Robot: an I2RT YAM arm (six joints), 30 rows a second.
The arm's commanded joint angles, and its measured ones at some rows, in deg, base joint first. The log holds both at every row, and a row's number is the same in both.
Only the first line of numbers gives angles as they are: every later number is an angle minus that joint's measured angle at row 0.
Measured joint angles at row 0:
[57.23 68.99 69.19 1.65 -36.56 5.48]
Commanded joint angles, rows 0 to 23:
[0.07 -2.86 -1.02 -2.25 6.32 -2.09]
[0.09 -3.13 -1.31 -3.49 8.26 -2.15]
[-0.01 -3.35 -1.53 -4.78 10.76 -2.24]
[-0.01 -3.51 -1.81 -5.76 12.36 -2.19]
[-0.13 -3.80 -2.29 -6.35 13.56 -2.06]
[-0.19 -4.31 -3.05 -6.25 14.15 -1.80]
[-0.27 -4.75 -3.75 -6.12 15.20 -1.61]
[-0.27 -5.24 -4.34 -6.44 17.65 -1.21]
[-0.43 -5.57 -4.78 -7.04 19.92 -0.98]
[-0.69 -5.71 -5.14 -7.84 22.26 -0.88]
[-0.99 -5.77 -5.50 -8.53 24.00 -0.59]
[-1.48 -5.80 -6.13 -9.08 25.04 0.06]
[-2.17 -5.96 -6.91 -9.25 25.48 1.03]
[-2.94 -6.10 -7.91 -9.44 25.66 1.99]
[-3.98 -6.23 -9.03 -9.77 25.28 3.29]
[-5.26 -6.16 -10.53 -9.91 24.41 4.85]
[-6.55 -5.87 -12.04 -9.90 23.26 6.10]
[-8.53 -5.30 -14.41 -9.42 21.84 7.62]
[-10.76 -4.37 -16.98 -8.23 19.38 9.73]
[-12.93 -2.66 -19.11 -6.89 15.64 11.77]
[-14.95 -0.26 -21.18 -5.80 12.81 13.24]
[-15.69 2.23 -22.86 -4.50 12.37 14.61]
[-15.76 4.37 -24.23 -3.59 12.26 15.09]
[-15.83 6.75 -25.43 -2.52 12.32 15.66]
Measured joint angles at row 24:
[-15.49 2.32 -22.30 -5.62 16.38 10.68]
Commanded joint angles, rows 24 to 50:
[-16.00 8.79 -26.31 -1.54 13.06 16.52]
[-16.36 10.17 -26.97 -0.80 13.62 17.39]
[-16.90 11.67 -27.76 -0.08 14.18 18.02]
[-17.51 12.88 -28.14 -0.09 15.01 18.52]
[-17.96 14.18 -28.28 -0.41 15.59 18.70]
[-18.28 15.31 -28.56 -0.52 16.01 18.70]
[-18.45 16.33 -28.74 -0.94 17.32 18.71]
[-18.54 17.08 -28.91 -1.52 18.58 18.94]
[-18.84 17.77 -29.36 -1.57 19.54 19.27]
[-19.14 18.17 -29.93 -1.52 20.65 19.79]
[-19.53 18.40 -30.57 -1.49 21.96 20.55]
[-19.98 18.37 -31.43 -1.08 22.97 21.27]
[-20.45 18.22 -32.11 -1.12 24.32 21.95]
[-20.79 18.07 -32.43 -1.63 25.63 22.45]
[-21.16 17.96 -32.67 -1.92 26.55 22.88]
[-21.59 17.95 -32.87 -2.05 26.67 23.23]
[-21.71 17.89 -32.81 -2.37 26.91 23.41]
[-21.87 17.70 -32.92 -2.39 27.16 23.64]
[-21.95 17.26 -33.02 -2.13 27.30 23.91]
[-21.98 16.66 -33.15 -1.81 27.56 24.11]
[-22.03 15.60 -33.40 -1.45 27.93 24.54]
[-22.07 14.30 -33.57 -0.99 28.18 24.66]
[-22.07 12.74 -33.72 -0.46 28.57 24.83]
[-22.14 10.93 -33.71 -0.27 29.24 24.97]
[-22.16 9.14 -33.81 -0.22 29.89 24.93]
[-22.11 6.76 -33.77 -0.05 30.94 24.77]
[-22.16 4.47 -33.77 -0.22 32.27 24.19]
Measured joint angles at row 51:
[-22.03 10.36 -34.10 -1.11 27.81 24.50]
